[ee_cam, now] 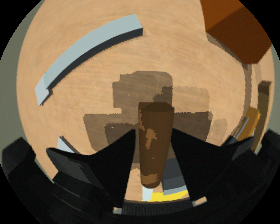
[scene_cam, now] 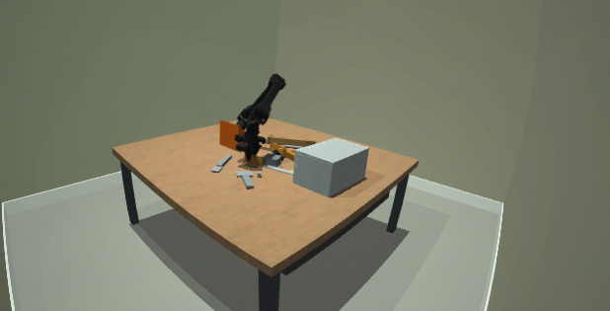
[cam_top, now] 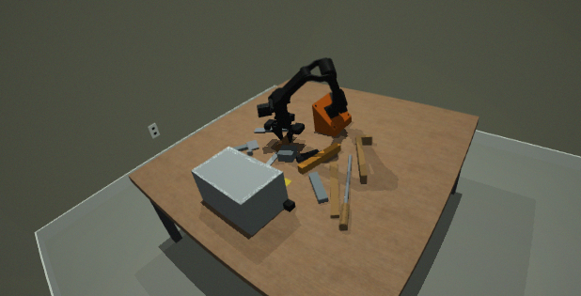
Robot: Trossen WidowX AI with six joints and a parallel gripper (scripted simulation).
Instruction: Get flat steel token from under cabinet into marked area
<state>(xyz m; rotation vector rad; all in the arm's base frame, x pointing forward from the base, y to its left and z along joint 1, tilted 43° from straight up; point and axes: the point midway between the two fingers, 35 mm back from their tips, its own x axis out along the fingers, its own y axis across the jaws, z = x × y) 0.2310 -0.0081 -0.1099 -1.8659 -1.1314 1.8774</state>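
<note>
The grey block lies 8 cm to the left of my gripper tip, 7 cm ahead of it and 1 cm above it. Also, from my gripper tip: wooden stick: 38 cm to the left, 10 cm ahead; orange bar: 22 cm to the left, 1 cm above; grey t-piece: 15 cm ahead, 14 cm to the right.
</note>
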